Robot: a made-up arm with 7 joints.
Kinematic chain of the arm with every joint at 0, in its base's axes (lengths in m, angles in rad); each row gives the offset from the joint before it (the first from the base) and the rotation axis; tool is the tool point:
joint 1: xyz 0 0.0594 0 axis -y
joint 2: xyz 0 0.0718 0 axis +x
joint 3: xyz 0 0 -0.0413 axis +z
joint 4: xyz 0 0 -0.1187 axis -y
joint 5: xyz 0 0 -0.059 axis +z
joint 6: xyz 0 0 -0.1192 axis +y
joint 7: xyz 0 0 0 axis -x
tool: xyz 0 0 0
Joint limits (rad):
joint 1: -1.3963..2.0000
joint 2: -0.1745..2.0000
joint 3: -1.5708..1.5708
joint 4: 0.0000..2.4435
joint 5: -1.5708..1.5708
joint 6: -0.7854..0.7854
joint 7: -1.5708..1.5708
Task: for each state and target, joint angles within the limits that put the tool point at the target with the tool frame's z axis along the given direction. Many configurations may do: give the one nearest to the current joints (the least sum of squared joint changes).
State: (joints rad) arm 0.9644 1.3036 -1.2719 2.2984 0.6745 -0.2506 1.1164
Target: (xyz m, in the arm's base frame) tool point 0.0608 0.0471 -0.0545 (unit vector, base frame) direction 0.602 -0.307 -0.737
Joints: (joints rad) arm 0.4931 0.5303 -1.3266 2.4416 1.5708 -0.2640 1.5621
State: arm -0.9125 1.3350 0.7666 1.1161 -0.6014 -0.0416 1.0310
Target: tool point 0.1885 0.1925 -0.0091 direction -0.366 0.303 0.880
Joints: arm -1.0160 1.8655 0.8855 1.8916 -0.1640 -0.4014 0.8202
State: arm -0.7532 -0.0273 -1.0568 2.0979 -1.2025 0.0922 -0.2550
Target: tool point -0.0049 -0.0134 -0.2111 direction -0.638 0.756 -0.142
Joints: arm -0.4747 0.0309 -1.0212 1.4275 -1.3067 -0.1306 -0.5893
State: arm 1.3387 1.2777 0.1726 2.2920 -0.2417 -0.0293 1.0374
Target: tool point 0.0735 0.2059 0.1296 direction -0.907 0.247 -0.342
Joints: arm 1.0360 1.1666 0.2114 2.1161 -0.3595 0.0404 1.0363
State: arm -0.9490 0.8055 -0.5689 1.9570 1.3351 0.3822 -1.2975
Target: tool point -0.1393 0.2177 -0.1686 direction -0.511 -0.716 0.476
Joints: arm -1.3918 1.0933 -0.6562 1.6066 0.4601 0.3822 -1.5708
